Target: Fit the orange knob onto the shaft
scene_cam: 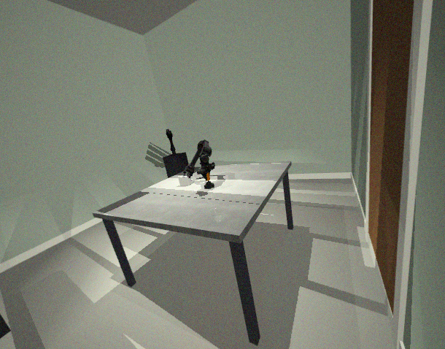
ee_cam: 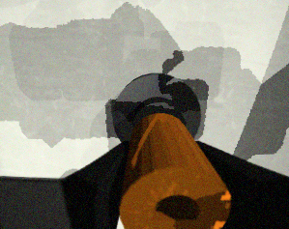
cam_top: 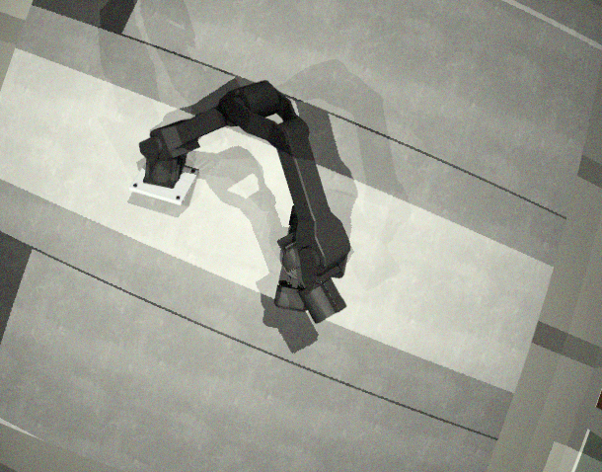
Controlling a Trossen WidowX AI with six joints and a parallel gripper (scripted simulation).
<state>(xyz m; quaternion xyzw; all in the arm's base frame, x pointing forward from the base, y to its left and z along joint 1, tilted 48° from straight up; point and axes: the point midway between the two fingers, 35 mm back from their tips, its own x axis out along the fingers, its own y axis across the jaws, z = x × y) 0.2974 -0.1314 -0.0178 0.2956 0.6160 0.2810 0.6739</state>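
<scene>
Now: the orange knob 2 cm above my gripper tip. The rest, counted from my gripper tip: dark pedestal 4 cm below.
</scene>
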